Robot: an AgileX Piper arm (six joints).
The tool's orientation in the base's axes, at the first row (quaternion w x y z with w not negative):
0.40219, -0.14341, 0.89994, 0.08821
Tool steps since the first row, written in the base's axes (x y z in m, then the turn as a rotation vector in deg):
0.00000, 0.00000, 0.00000, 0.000, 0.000, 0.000
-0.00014, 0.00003, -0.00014, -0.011, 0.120, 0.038
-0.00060, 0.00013, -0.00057, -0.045, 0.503, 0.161
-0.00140, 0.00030, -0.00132, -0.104, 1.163, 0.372
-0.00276, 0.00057, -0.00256, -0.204, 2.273, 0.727
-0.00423, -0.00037, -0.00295, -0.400, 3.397, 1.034
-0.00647, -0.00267, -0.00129, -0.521, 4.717, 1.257
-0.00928, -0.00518, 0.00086, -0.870, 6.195, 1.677
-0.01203, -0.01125, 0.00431, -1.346, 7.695, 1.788
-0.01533, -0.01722, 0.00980, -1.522, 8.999, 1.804
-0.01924, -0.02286, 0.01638, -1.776, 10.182, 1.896
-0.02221, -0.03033, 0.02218, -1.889, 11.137, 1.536
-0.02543, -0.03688, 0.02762, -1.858, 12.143, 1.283
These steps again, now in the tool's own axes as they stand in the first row. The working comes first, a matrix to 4 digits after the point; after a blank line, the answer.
The tool's axes in the first row as the columns of a matrix, in the base's axes (used below as rounded here):
-0.6354, -0.3291, 0.6986
-0.1872, 0.9433, 0.2741
-0.7492, 0.0434, -0.6609

0.00000, 0.00000, 0.00000, 0.000, 0.000, 0.000
0.00019, 0.00007, 0.00000, -0.044, 0.118, 0.000
0.00078, 0.00030, -0.00001, -0.186, 0.496, 0.000
0.00182, 0.00069, -0.00002, -0.430, 1.147, 0.000
0.00356, 0.00133, -0.00008, -0.841, 2.243, 0.000
0.00497, 0.00092, -0.00111, -1.156, 3.381, -0.032
0.00558, -0.00045, -0.00440, -1.494, 4.676, 0.098
0.00622, -0.00179, -0.00847, -1.863, 6.203, -0.018
0.00652, -0.00647, -0.01434, -1.925, 7.779, -0.013
0.00562, -0.01077, -0.02191, -2.069, 9.068, 0.211
0.00423, -0.01452, -0.03053, -2.198, 10.271, 0.297
0.00317, -0.02034, -0.03849, -2.035, 11.194, 0.718
0.00237, -0.02522, -0.04613, -2.054, 12.122, 1.182

